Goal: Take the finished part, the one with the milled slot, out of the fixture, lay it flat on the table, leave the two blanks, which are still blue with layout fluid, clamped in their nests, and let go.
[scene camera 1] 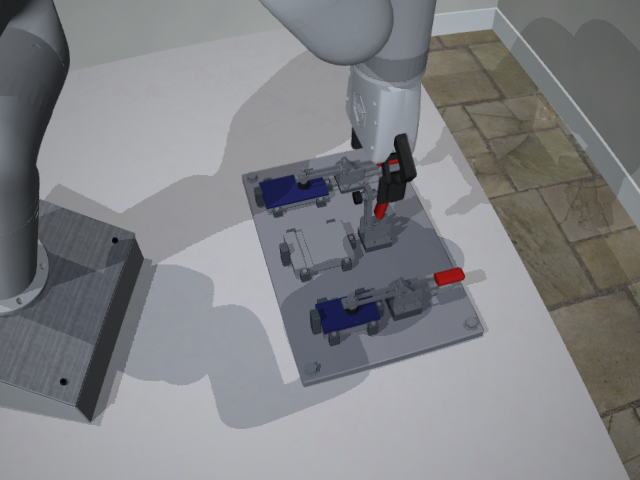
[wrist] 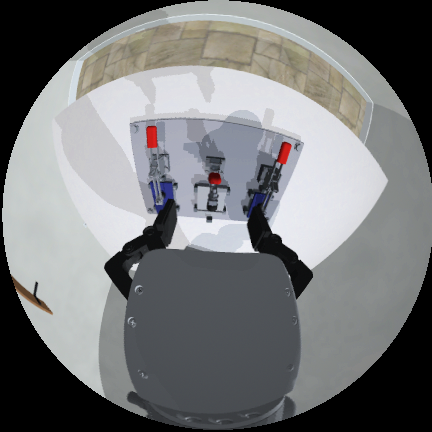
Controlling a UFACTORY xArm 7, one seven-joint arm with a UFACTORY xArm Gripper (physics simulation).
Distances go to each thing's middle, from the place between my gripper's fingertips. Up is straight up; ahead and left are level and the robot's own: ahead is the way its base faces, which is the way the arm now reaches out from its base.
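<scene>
You'd find my hand 7 cm past the finished part (scene camera 1: 323, 246), and it's 12 cm above the part too. As for the fixture plate (scene camera 1: 416, 251), that's 3 cm behind my hand and 14 cm below it.
</scene>
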